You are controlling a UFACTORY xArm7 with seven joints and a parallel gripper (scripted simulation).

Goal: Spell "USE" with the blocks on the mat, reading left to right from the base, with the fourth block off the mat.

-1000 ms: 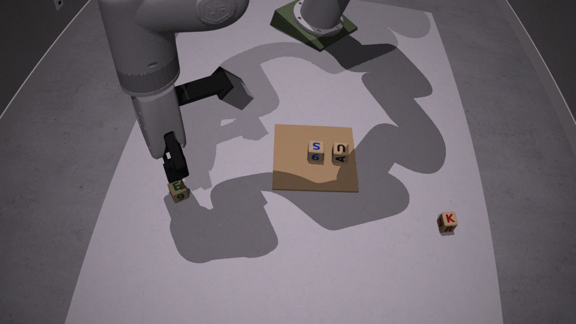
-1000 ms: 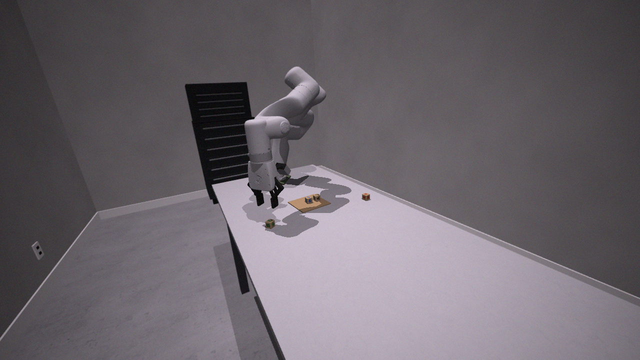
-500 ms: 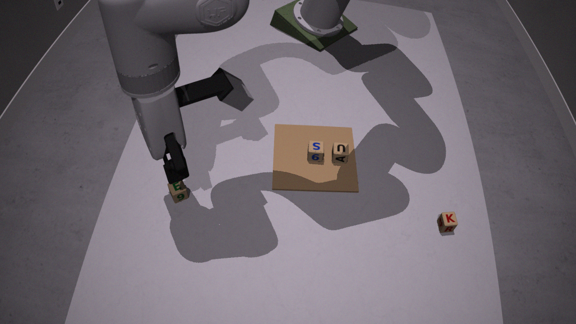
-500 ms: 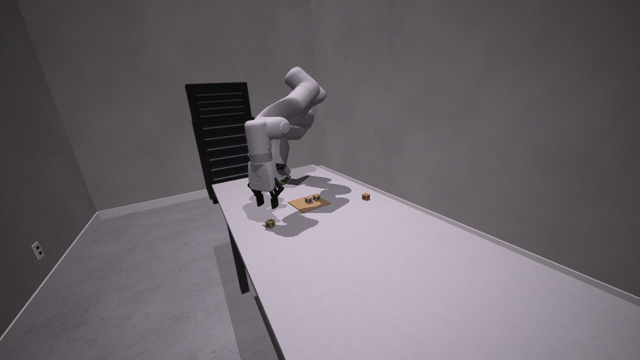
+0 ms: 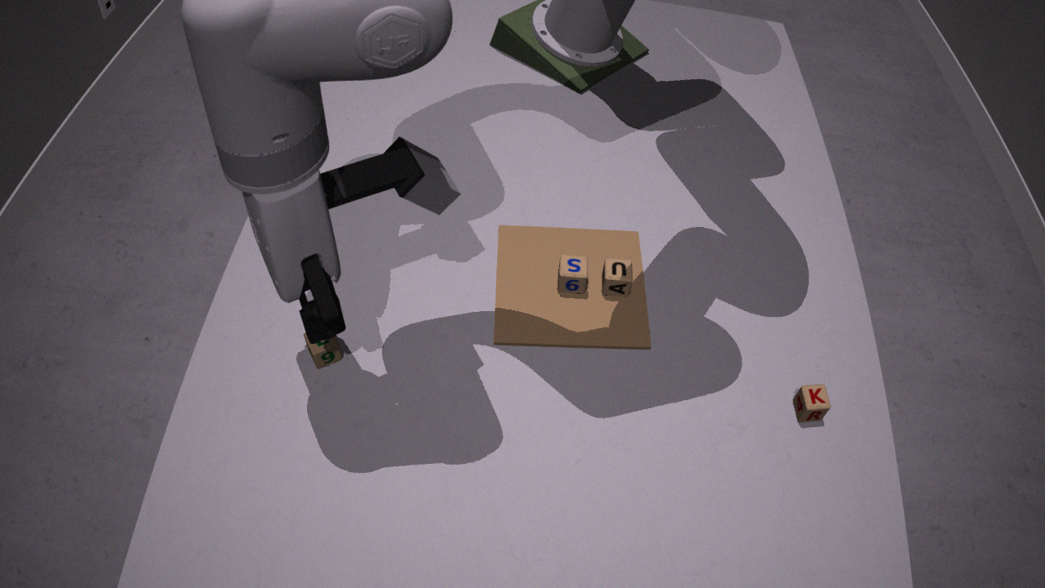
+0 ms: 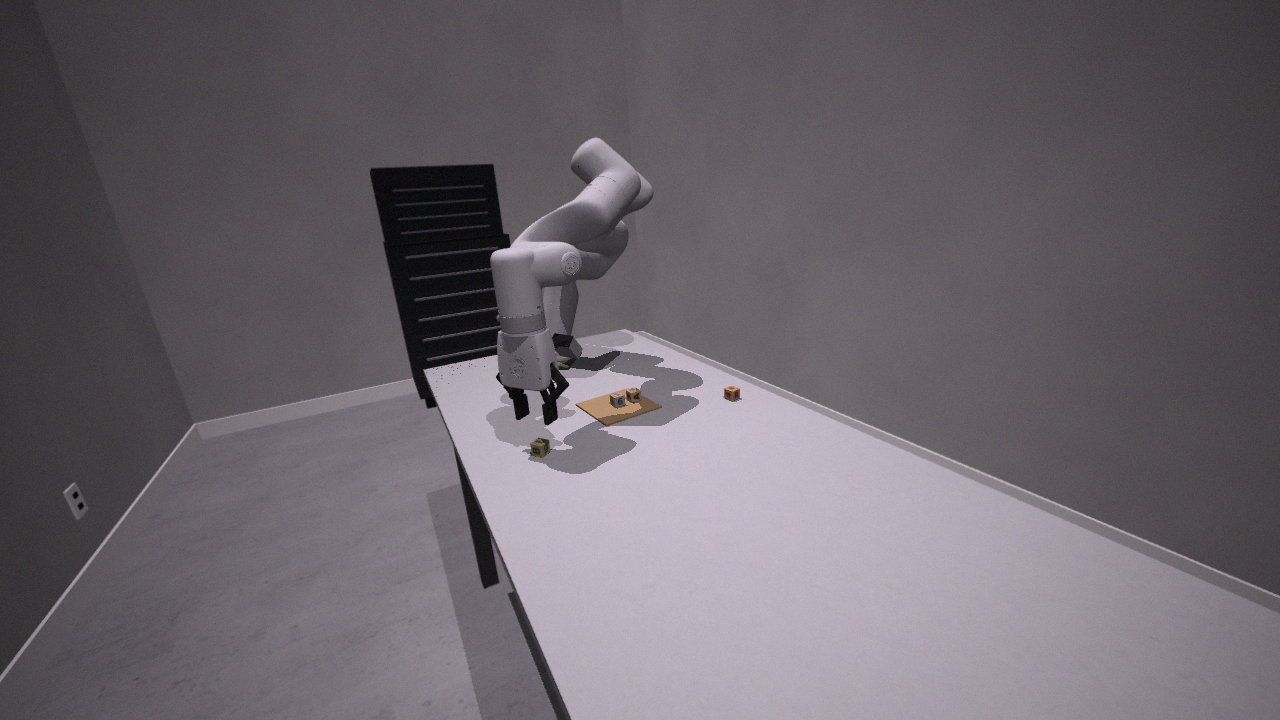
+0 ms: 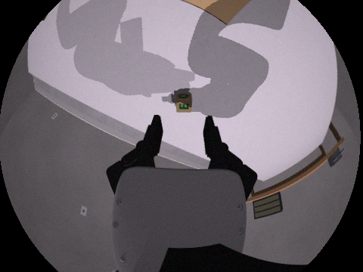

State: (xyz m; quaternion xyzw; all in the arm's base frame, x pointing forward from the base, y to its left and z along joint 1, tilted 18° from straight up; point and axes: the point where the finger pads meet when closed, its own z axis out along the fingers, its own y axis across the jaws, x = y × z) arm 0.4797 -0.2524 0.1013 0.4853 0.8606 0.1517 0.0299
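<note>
Right now the E block is 70 mm below my hand. From my hand the other things lie so: U block 90 mm behind, 260 mm to the left, 70 mm below; tan mat 90 mm behind, 220 mm to the left, 80 mm below; S block 90 mm behind, 220 mm to the left, 70 mm below.
</note>
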